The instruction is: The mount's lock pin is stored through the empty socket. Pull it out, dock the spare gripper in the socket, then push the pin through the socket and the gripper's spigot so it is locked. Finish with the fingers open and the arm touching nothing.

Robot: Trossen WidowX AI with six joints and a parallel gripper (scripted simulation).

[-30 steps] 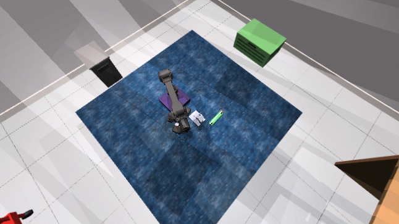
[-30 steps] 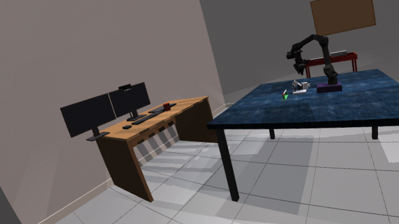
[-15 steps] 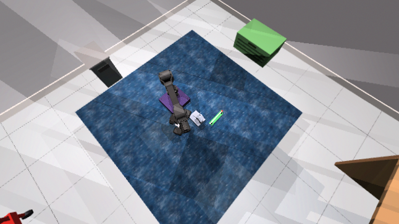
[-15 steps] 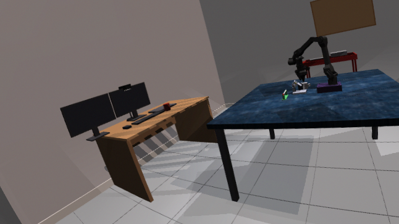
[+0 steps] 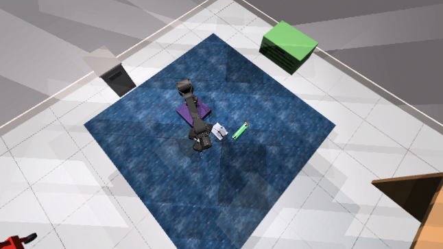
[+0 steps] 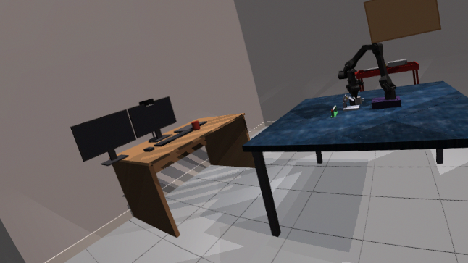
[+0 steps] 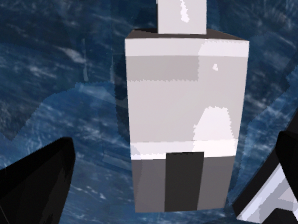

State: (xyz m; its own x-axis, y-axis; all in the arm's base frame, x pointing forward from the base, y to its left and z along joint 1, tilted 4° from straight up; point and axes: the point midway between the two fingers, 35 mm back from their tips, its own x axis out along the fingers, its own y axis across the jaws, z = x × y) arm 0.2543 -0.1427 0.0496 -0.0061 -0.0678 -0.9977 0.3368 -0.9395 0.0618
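The spare gripper is 30 mm below my gripper tip and 20 mm behind it. The rest, counted from my gripper tip: mount: 130 mm to the left, 40 mm ahead; green rest: 230 mm to the left, 130 mm ahead, 30 mm below.
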